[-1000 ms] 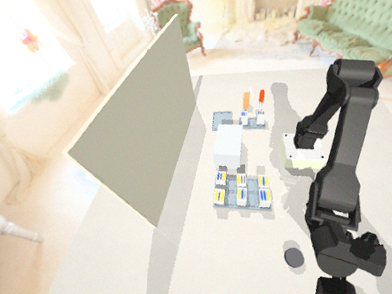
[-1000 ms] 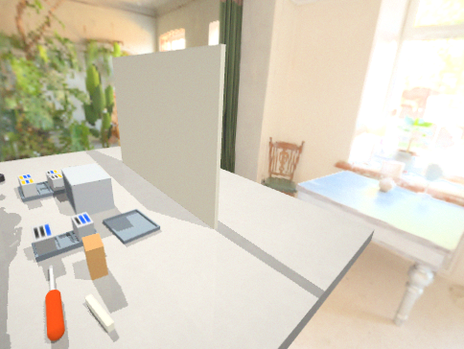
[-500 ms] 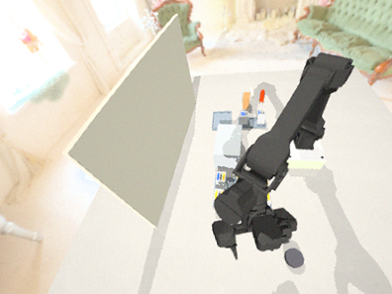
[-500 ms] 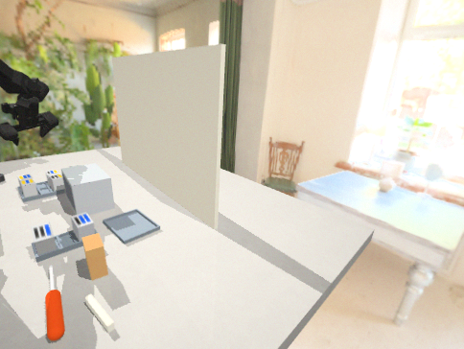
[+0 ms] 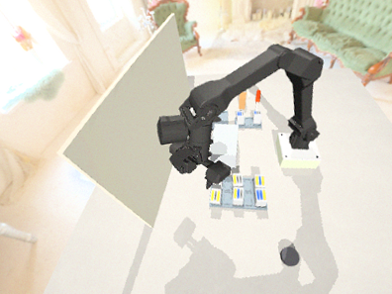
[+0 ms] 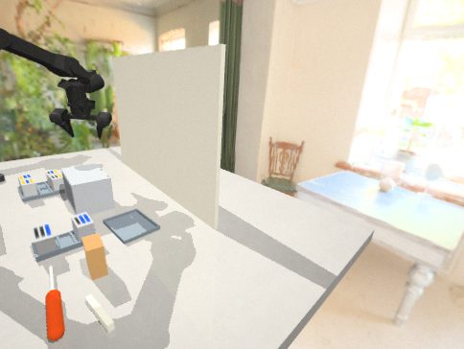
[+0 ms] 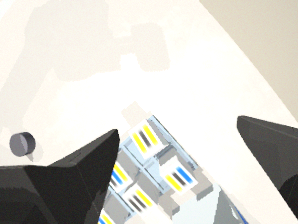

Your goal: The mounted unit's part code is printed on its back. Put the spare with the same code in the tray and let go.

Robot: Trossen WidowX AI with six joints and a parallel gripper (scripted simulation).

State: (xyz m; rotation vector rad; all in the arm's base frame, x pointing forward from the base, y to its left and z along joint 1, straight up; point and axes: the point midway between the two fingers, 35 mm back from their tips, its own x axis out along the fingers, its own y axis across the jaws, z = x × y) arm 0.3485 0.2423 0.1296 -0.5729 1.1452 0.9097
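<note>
My gripper tip is 160 mm short of the tall grey panel, 220 mm to the left of it and 70 mm below it. The rest, counted from my gripper tip: mounted unit 60 mm behind, 210 mm to the right, 110 mm below; white stick 160 mm behind, 660 mm to the right, 150 mm below; black disc 290 mm behind, 150 mm to the left, 150 mm below.
</note>
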